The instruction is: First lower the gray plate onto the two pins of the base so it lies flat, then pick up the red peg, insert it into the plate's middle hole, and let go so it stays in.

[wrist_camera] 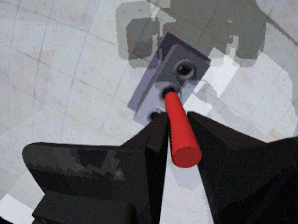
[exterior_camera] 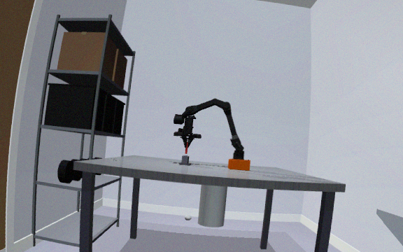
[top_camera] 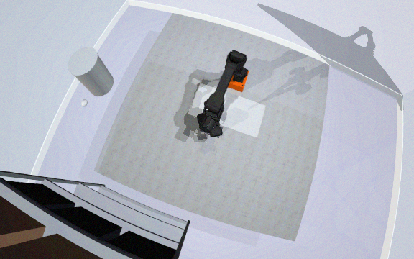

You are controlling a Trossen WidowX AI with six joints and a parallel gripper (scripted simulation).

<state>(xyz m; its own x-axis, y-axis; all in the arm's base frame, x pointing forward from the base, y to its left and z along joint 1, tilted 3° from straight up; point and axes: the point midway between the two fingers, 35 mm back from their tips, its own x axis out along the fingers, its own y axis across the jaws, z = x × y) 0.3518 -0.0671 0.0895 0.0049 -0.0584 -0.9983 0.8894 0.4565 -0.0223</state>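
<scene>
Now: the gray plate 70 mm below my gripper tip. Also, from my gripper tip: red peg right at my gripper tip; then dark base 110 mm below.
</scene>
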